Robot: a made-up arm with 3 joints. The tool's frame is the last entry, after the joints.
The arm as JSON. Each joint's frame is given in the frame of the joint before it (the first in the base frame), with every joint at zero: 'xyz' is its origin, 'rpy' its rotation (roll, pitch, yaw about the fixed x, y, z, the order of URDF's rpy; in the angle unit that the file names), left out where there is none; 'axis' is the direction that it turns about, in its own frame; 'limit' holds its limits. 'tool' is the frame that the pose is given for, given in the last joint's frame.
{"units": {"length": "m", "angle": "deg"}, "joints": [
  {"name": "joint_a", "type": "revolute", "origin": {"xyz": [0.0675, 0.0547, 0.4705], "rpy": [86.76, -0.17, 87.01]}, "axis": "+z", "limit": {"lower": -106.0, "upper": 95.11}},
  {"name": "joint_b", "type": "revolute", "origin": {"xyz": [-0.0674, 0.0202, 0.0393], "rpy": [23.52, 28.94, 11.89]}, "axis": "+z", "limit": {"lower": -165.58, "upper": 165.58}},
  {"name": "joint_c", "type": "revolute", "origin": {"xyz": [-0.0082, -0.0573, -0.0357], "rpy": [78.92, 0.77, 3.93]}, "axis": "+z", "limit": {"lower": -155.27, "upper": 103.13}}
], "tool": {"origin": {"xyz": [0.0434, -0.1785, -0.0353], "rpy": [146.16, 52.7, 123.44]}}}
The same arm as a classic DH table. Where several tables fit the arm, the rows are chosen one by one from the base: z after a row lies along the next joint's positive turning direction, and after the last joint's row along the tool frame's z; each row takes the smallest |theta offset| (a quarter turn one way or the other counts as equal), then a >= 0, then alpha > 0; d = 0 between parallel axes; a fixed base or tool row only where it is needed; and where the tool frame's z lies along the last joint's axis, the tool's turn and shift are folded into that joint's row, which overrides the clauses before.
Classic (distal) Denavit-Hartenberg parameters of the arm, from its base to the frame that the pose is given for. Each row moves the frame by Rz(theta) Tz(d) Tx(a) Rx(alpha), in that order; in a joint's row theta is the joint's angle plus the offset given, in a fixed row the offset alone. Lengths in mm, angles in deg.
base (fixed): theta_offset 87.00, d 466.8, a 58.2, alpha 86.76
joint_a: theta_offset 60.09, d 196.0, a -16.3, alpha 36.64
joint_b: theta_offset -50.10, d -161.5, a -12.3, alpha 78.92
joint_c: theta_offset 72.78, d 76.0, a -158.9, alpha 120.22
tool (fixed): theta_offset -67.01, d 106.6, a 0.0, alpha 0.00
Joint limits (deg, base to tool): -106.00..95.11 -165.58..165.58 -155.27..103.13

